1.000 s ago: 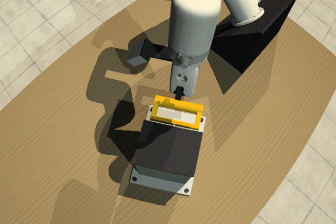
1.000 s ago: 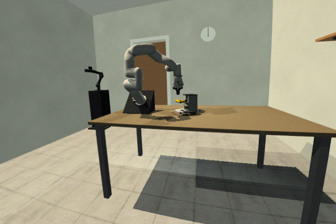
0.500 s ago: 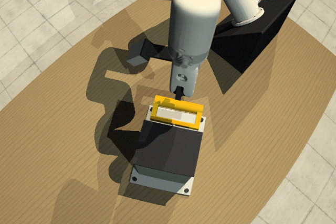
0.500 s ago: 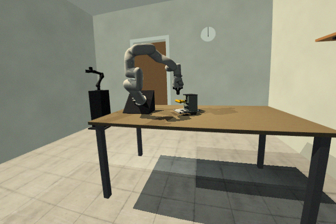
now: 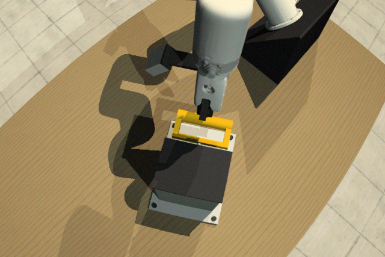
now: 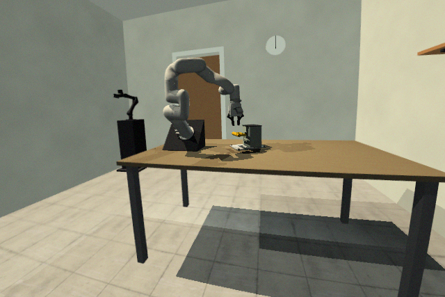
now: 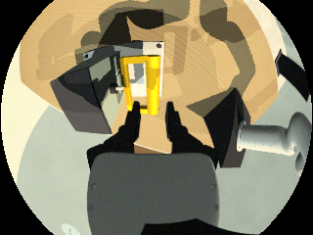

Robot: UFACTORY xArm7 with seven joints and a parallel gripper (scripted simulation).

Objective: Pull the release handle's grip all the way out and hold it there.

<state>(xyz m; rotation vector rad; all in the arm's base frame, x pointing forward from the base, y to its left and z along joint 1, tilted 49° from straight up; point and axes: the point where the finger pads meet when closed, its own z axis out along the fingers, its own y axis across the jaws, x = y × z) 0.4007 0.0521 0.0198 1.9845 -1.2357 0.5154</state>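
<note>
Now: hand 19 cm above the base plate, 9 cm short of it and 5 cm to the right of it.
</note>
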